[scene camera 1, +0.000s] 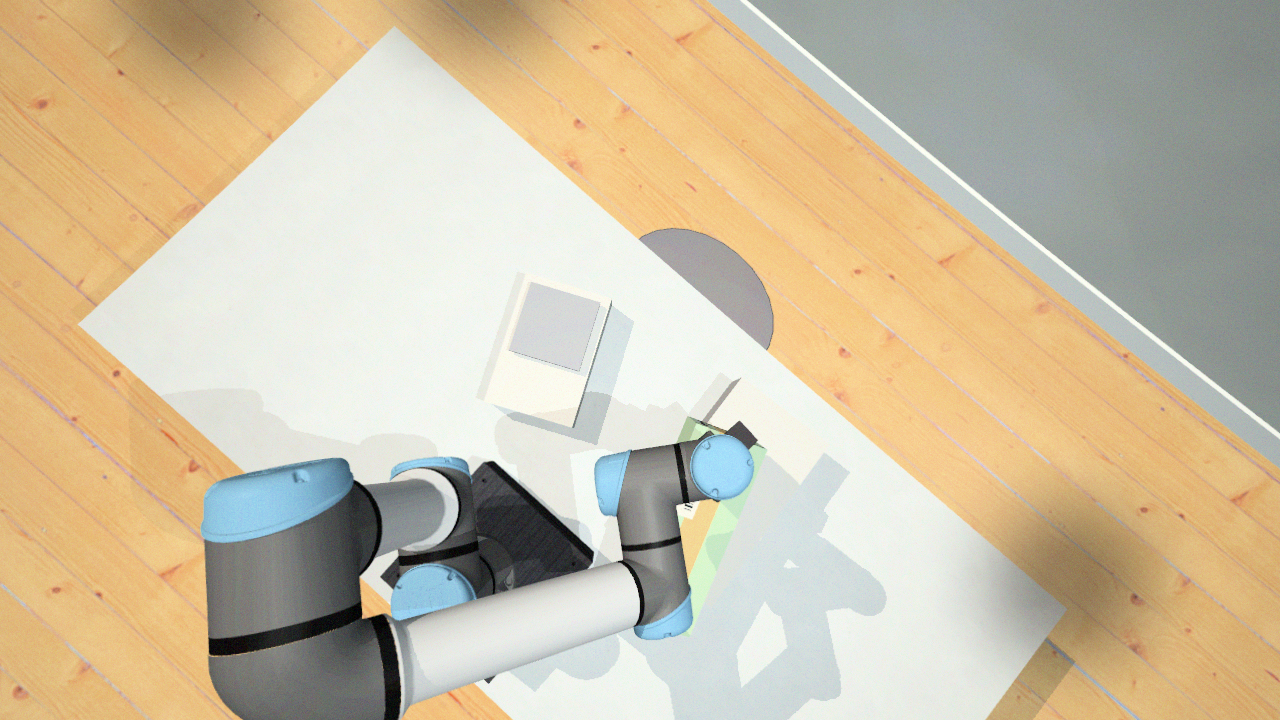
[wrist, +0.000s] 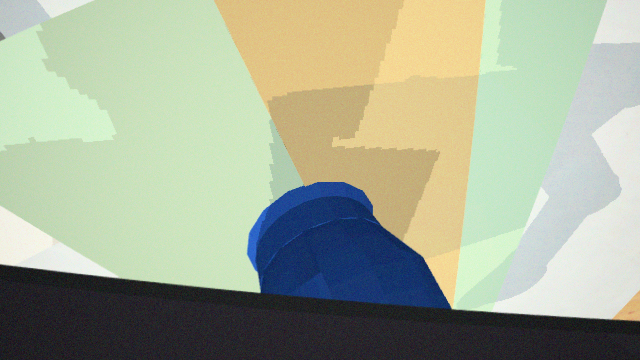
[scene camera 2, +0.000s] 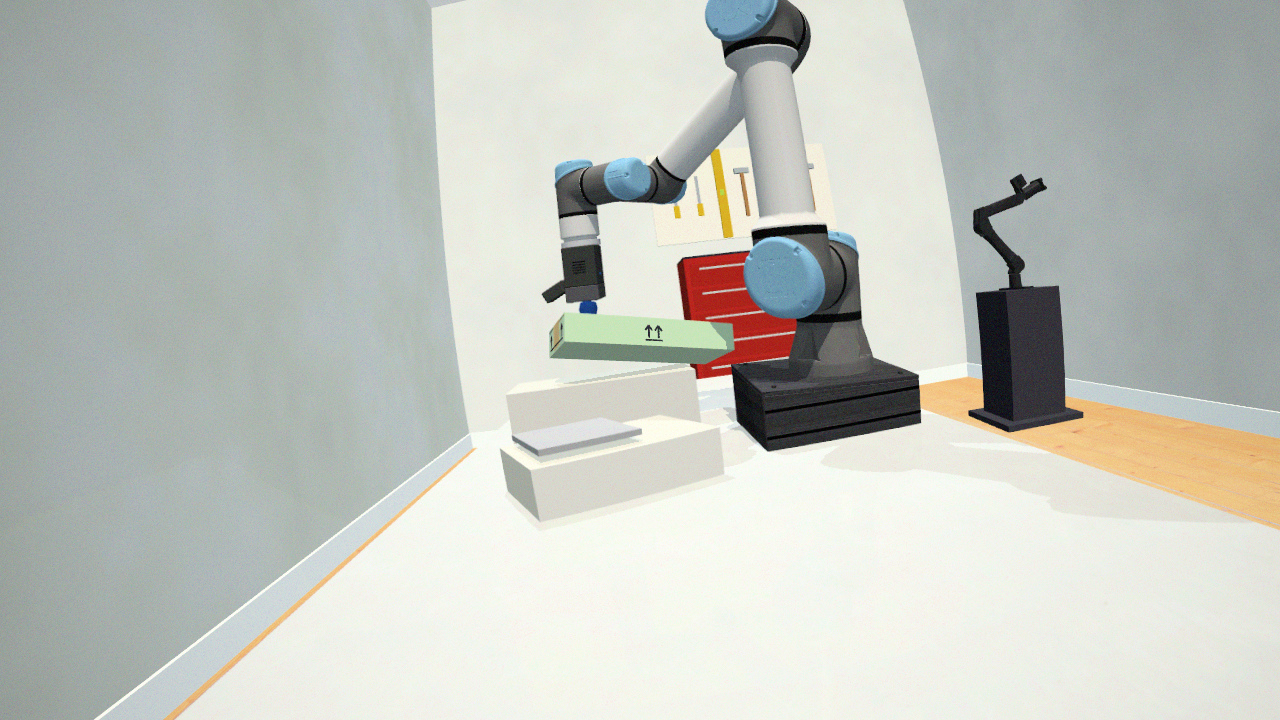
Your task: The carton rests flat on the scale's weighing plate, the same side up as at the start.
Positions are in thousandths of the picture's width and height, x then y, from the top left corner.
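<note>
You'd find the suction cup at (wrist: 502,671). There's a pale green carton (scene camera 2: 455,467), (scene camera 1: 552,733), (wrist: 235,401), and a scale (scene camera 2: 433,656) as well. Then there's a pale block (scene camera 1: 620,624), (scene camera 2: 524,541), but the wrist view does not show the block, since it's hidden by the pale green carton.
</note>
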